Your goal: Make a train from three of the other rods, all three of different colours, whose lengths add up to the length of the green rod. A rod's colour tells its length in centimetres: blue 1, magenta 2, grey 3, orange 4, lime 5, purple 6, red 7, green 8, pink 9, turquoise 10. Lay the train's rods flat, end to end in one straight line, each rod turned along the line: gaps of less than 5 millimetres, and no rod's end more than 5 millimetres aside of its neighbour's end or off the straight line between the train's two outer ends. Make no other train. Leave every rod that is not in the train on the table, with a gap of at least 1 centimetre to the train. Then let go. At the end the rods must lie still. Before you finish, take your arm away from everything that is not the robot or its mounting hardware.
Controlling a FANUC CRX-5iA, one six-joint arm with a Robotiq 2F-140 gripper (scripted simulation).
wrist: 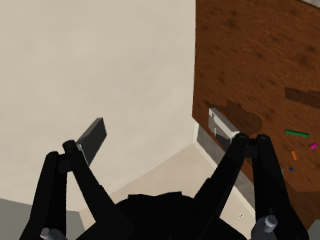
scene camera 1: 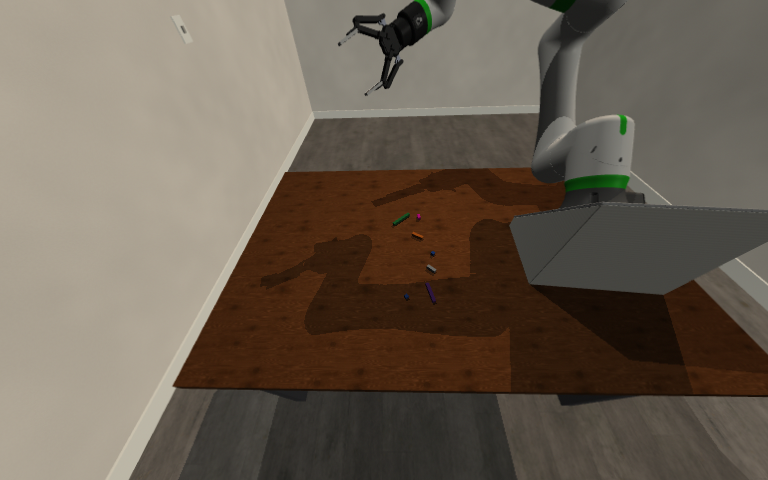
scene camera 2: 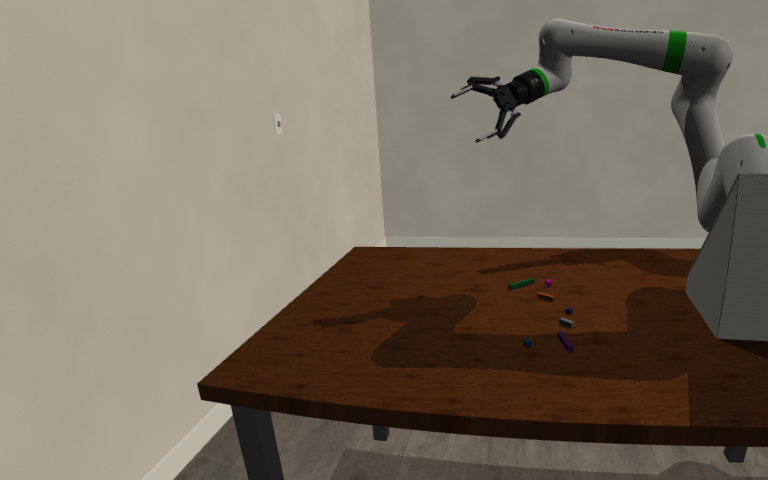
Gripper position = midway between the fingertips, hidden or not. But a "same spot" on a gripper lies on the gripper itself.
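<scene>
My gripper: visible in scene camera 1 [353, 70], scene camera 2, the wrist view. Same spot on the gripper: [scene camera 2: 474, 82] and [wrist: 57, 165].
</scene>
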